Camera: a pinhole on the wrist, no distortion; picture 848 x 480 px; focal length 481.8 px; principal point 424.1 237.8 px. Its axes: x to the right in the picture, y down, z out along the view. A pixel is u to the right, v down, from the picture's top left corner.
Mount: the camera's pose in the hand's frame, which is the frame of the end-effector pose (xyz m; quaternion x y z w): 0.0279 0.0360 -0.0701 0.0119 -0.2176 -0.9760 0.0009
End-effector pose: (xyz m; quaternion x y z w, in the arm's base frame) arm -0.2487 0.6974 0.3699 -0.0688 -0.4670 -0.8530 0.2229
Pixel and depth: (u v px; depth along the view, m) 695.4 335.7 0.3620
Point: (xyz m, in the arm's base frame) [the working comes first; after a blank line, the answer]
In the camera's frame: 0.2038 0.0736 0.3620

-0.0558 0.9342 0.5605
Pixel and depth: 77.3 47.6 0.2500
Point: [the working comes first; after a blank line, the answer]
In the camera's frame: -0.1800 -0.0987 0.2500

-0.3362 0.6233 0.6796
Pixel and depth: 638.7 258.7 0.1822
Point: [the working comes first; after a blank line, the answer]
In the camera's frame: 0.0812 0.0079 0.1822

-0.1592 0.7462 0.4855
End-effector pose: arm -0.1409 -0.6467 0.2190 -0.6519 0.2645 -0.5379 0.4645
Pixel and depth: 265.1 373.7 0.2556
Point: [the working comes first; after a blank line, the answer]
In the camera's frame: -0.0844 0.0721 0.2556

0.0848 -0.7082 0.1981
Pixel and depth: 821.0 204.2 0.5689
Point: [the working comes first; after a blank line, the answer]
In the camera's frame: 0.4687 -0.0397 0.5689

0.1745 -0.2624 -0.2597
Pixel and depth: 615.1 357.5 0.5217
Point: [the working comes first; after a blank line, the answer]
In the camera's frame: 0.2068 0.1296 0.5217

0.2551 -0.3991 0.0128
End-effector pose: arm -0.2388 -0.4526 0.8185 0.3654 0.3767 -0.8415 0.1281
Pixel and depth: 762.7 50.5 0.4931
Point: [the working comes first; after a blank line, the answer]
In the camera's frame: 0.3465 -0.1917 0.4931

0.0477 -0.9656 0.9567
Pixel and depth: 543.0 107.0 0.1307
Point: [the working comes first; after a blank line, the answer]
In the camera's frame: 0.0323 -0.0355 0.1307

-0.1899 -0.5609 0.7716
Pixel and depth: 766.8 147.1 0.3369
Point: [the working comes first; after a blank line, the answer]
In the camera's frame: 0.2396 -0.0634 0.3369

-0.0748 -0.7734 0.9386
